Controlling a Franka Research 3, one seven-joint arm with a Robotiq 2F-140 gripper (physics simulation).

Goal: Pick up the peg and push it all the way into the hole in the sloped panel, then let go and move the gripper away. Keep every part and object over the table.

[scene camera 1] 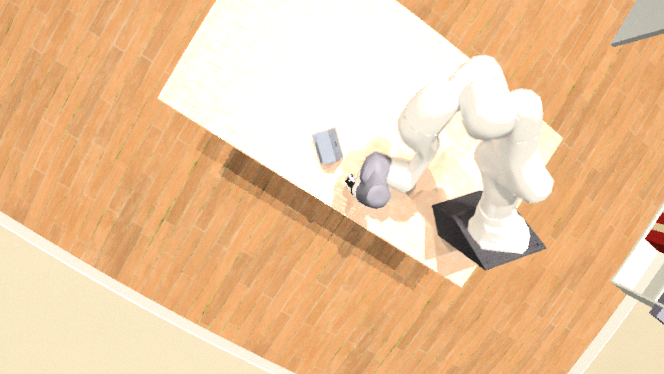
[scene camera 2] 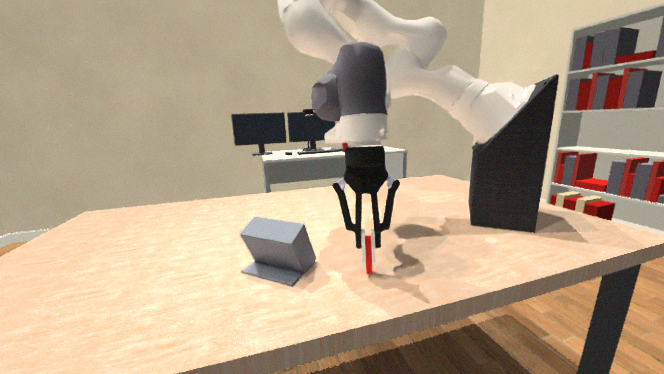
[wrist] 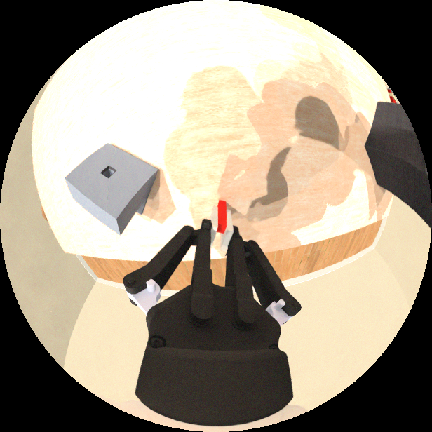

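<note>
The red peg (scene camera 2: 369,256) (wrist: 222,216) stands upright, its lower end at or very near the table top. My gripper (scene camera 2: 368,247) (wrist: 219,216) (scene camera 1: 350,182) points down and is shut on the peg, with a pale finger pad on either side of it. The peg cannot be made out in scene camera 1. The grey block with the sloped panel (scene camera 1: 326,147) (scene camera 2: 277,246) (wrist: 95,182) stands apart from the gripper, to its left in scene camera 2. The square hole (wrist: 108,171) shows in the panel face in the wrist view; that face is turned away in scene camera 2.
The table (scene camera 1: 250,85) (scene camera 2: 150,310) (wrist: 115,85) has its long edge close to the peg. The dark robot base (scene camera 1: 462,227) (scene camera 2: 510,175) (wrist: 405,150) stands at the right of the table. A desk with monitors and a bookshelf are in the background.
</note>
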